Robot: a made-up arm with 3 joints. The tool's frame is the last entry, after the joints.
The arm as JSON. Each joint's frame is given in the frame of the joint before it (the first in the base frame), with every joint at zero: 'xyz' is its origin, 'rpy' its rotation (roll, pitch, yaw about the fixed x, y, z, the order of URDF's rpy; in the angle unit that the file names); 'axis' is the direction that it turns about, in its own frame. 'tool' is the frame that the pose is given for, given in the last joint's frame.
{
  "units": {
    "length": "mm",
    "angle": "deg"
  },
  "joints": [
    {
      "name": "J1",
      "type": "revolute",
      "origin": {
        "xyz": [
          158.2,
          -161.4,
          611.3
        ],
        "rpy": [
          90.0,
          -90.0,
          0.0
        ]
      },
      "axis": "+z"
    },
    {
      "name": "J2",
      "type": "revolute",
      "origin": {
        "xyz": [
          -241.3,
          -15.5,
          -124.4
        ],
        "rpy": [
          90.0,
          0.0,
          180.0
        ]
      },
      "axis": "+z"
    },
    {
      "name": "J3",
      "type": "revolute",
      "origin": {
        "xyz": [
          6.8,
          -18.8,
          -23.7
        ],
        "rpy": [
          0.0,
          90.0,
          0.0
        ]
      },
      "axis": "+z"
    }
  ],
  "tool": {
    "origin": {
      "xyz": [
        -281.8,
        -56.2,
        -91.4
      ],
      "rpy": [
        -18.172,
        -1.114,
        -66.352
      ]
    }
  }
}
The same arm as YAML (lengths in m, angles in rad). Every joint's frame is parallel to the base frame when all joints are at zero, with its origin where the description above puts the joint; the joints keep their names.
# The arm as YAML. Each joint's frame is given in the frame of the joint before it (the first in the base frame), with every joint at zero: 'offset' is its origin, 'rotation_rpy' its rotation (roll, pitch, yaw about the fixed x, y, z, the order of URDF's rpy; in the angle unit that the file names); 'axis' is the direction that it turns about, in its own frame. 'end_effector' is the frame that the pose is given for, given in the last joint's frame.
length_unit: m
angle_unit: rad
chain:
  - id: J1
    offset: [0.1582, -0.1614, 0.6113]
    rotation_rpy: [0.0, 0.0, 0.0]
    axis: [0.0, -1.0, 0.0]
  - id: J2
    offset: [0.0155, 0.1244, -0.2413]
    rotation_rpy: [0.0, 0.0, 0.0]
    axis: [-1.0, 0.0, 0.0]
  - id: J3
    offset: [0.0237, 0.0188, -0.0068]
    rotation_rpy: [0.0, 0.0, 0.0]
    axis: [0.0, 0.0, -1.0]
end_effector:
  offset: [-0.2818, 0.0562, 0.0914]
  rotation_rpy: [2.8244, 0.0194, 1.1581]

